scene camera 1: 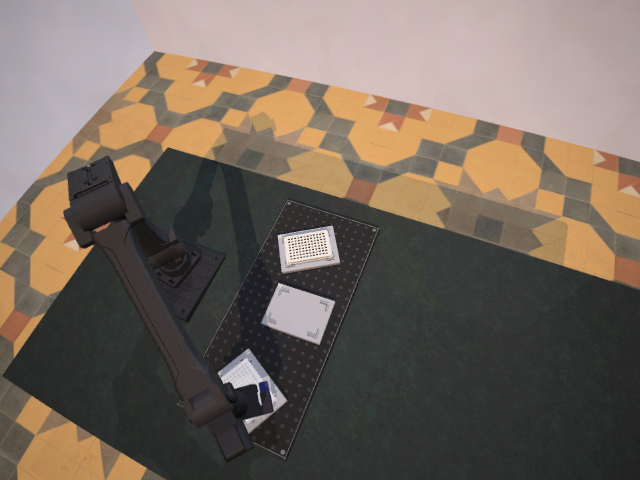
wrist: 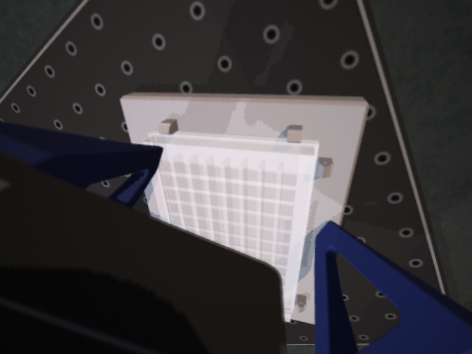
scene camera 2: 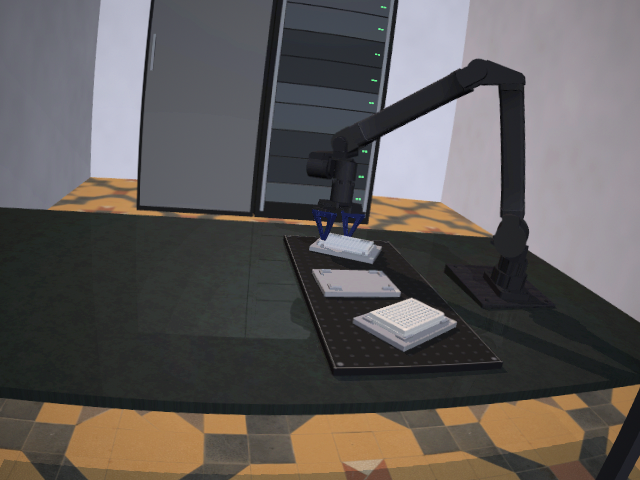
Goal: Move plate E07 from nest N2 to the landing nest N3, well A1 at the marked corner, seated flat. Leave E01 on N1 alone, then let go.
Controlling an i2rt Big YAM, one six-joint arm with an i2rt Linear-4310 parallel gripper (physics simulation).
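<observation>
A clear whitish well plate [scene camera 1: 241, 373] [scene camera 2: 348, 243] [wrist: 235, 200], which I take for E07, sits on a light nest [scene camera 1: 279, 399] [scene camera 2: 316, 248] [wrist: 342, 125] with small corner posts. My gripper [scene camera 2: 336, 236] [wrist: 244, 195] is open and empty, pointing down over this plate. In the wrist view one fingertip overlaps its left edge and the other is beyond its right edge; the hand hides its lower left. The bare middle nest [scene camera 1: 298, 312] [scene camera 2: 356, 282] has corner brackets. A cream plate [scene camera 1: 308, 246] [scene camera 2: 410, 315], apparently E01, sits on another nest [scene camera 1: 283, 268] [scene camera 2: 377, 331]. Labels and well A1 are not readable.
All three nests stand on a black perforated board [scene camera 1: 310, 372] [scene camera 2: 361, 359] [wrist: 240, 45] on the dark green table [scene camera 1: 439, 361] [scene camera 2: 155, 310]. The arm's base [scene camera 1: 206, 273] [scene camera 2: 496, 294] stands beside the board. A server rack [scene camera 2: 390, 46] is behind the table.
</observation>
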